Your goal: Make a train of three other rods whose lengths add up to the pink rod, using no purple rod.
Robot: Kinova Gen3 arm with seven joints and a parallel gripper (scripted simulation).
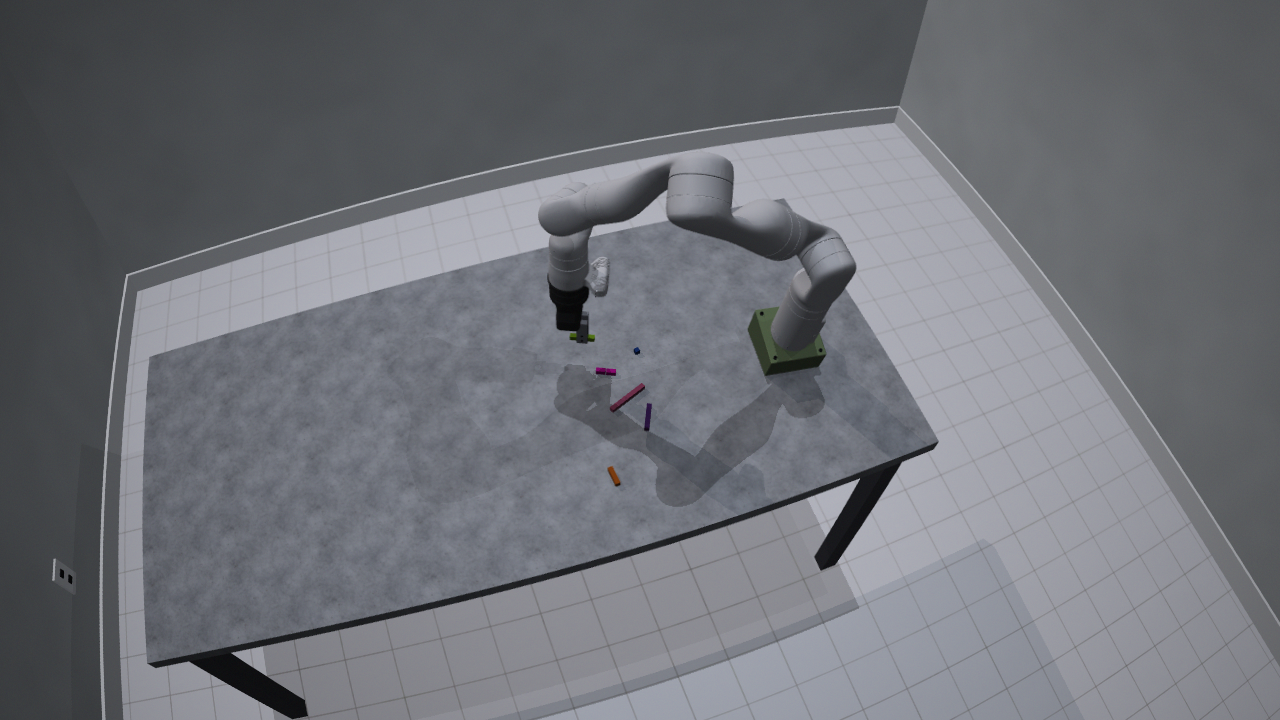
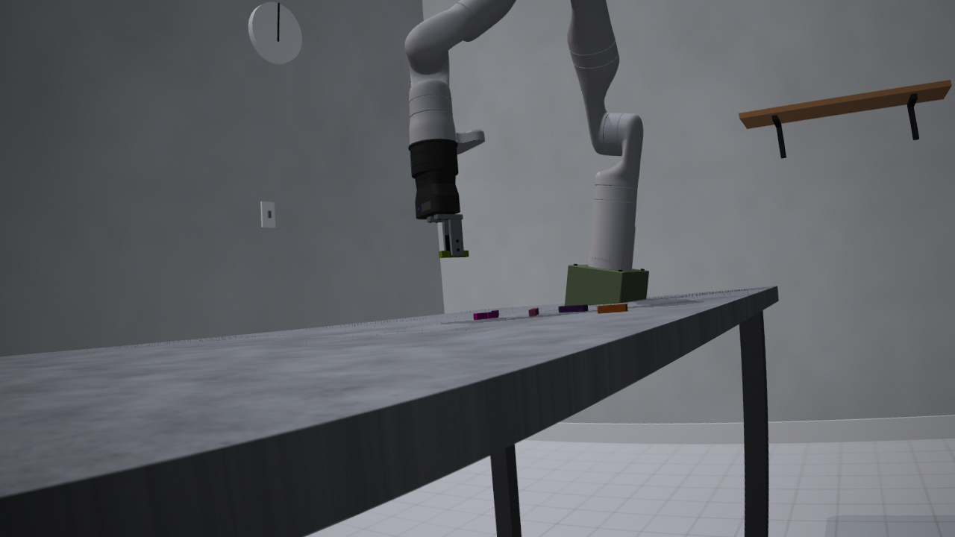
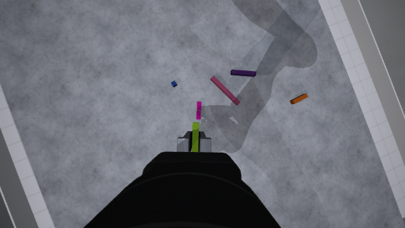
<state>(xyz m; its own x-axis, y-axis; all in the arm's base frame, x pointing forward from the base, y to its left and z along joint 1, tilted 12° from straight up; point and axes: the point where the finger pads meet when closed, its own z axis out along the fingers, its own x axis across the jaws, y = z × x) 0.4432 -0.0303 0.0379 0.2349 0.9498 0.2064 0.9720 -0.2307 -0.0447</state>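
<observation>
Right now my hand is 8 cm past the pink rod, 9 cm to the right of it and 12 cm above it. The rest, counted from my hand: purple rod: 11 cm behind, 14 cm to the left, 12 cm below; then lime rod: 1 cm below; then small blue rod: 12 cm behind, 3 cm to the right, 12 cm below.
</observation>
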